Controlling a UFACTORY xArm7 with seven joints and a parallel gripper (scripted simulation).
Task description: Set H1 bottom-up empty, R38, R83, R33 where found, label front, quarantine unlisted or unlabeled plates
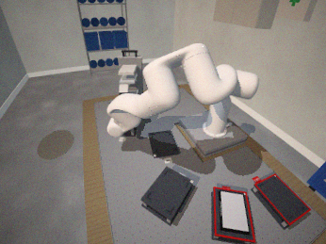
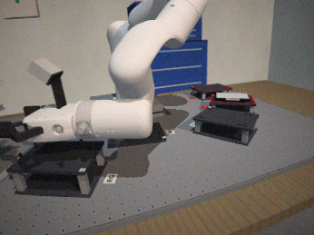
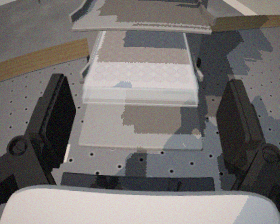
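The white well plate lies 90 mm to the right of my hand, 30 mm below it and 30 mm behind it. From my hand the other things lie so: deck label H1: 140 mm below, 80 mm to the right, 80 mm ahead; then raised regrip nest RG: 80 mm to the left, 80 mm below, 30 mm ahead; then plate labelled R83: 90 mm to the right, 80 mm above, 30 mm behind.
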